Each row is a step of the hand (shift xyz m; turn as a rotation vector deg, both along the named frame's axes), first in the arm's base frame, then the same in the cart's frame.
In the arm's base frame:
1: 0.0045 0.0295 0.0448 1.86 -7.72 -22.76
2: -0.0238 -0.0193 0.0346 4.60 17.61 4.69
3: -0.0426 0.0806 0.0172 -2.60 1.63 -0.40
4: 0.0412 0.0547 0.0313 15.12 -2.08 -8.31
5: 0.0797 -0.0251 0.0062 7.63 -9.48 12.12
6: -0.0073 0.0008 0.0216 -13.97 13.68 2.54
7: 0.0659 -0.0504 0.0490 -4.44 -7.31 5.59
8: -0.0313 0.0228 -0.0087 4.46 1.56 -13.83
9: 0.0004 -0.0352 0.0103 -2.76 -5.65 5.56
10: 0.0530 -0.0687 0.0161 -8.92 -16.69 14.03
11: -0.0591 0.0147 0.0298 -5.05 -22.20 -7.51
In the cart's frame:
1: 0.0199 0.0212 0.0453 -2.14 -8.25 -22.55
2: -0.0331 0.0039 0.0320 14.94 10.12 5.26
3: 0.0221 0.0890 0.0138 -0.77 2.93 -0.63
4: 0.0648 0.0142 0.0356 10.28 -12.22 -6.85
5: 0.0408 -0.0719 0.0135 -1.76 -11.42 12.70
6: -0.0064 0.0068 0.0208 -1.14 19.64 1.32
7: 0.0103 -0.0787 0.0546 -8.63 -2.05 5.08
8: -0.0068 0.0374 -0.0114 5.37 -2.66 -13.33
9: -0.0243 -0.0256 0.0100 -6.27 -1.97 5.22
10: -0.0090 -0.0854 0.0204 -18.90 -5.44 12.97
11: -0.0355 0.0524 0.0242 -18.17 -13.35 -8.15

